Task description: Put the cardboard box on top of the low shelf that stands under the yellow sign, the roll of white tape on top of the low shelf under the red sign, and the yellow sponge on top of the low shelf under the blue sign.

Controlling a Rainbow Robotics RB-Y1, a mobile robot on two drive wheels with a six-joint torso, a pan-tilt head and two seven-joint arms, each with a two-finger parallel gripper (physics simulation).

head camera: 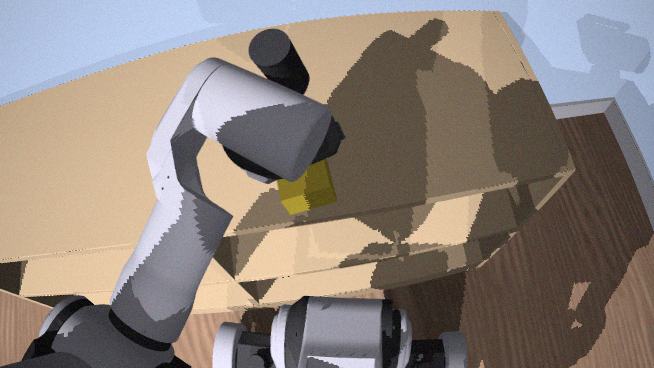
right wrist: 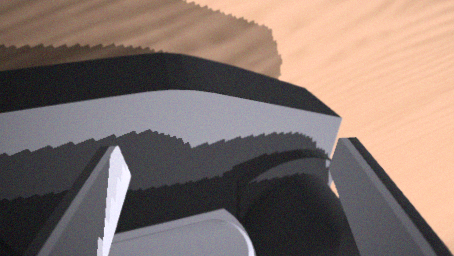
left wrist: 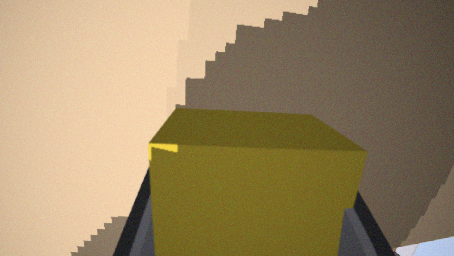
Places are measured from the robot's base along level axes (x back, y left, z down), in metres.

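Where they show: left gripper, fingertip midpoint: (left wrist: 242,162); right gripper, fingertip midpoint: (right wrist: 228,157).
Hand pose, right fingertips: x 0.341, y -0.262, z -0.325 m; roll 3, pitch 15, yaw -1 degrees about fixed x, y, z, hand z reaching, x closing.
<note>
After its pixels a point has its place.
The yellow sponge (head camera: 307,190) {x -0.214, y 0.052, z -0.667 m} (left wrist: 250,215) {x -0.285, y 0.077, z -0.662 m} is held between the fingers of my left gripper (left wrist: 242,162) {x -0.284, y 0.069, z -0.623 m}. In the head view it is over the light wooden top of a low shelf (head camera: 100,175) {x -0.246, y 0.405, z -0.611 m} (left wrist: 90,100) {x -0.290, y 0.139, z -0.611 m}, near the front edge; I cannot tell how high above it. The left fingers are mostly hidden by my wrist in the head view. My right gripper (right wrist: 228,157) {x 0.341, y -0.262, z -0.325 m} is open and empty, beside the robot's own body. The cardboard box, the white tape and the coloured signs do not show in these views.
Open compartments run along the shelf's front, at the bottom of the head view. A light blue wall (head camera: 125,30) {x -0.538, y 0.442, z -0.653 m} stands behind the shelf. Dark-shaded wooden floor (head camera: 600,165) {x -0.650, y -0.905, z -0.001 m} and a pale skirting board (head camera: 631,145) {x -0.709, y -1.042, z -0.067 m} lie at the right. The robot's grey base (right wrist: 100,112) {x 0.249, y -0.211, z -0.170 m} is close by the right fingers.
</note>
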